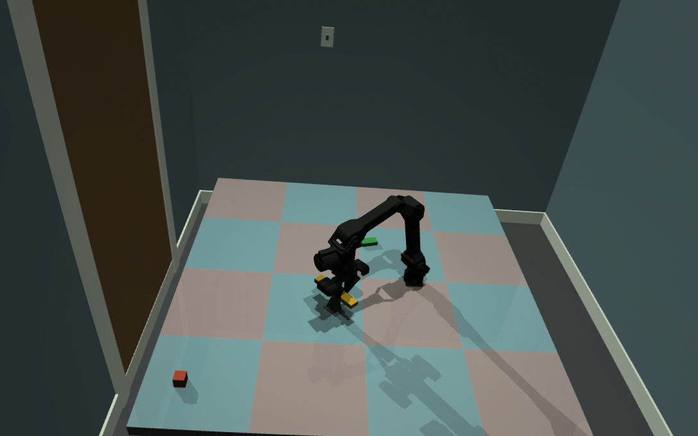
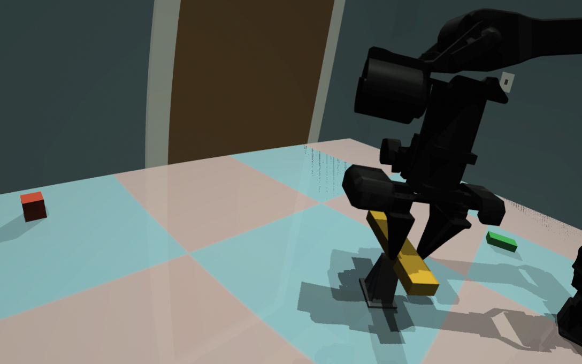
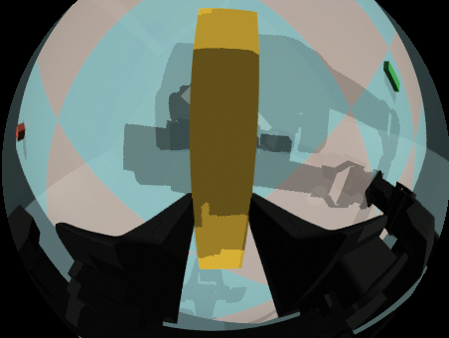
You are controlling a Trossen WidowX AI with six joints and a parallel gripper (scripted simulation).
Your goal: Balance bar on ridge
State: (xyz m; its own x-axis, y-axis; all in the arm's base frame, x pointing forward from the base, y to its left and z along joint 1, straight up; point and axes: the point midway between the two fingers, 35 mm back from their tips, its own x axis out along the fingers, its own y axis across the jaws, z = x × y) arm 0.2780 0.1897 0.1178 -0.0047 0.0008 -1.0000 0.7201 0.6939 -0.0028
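The yellow bar is 20 mm to the right of my gripper tip and 20 mm ahead of it. Round my gripper tip: red cube: 460 mm ahead, 310 mm to the left, 70 mm below; green block: 400 mm to the right, 120 mm behind, 80 mm below.
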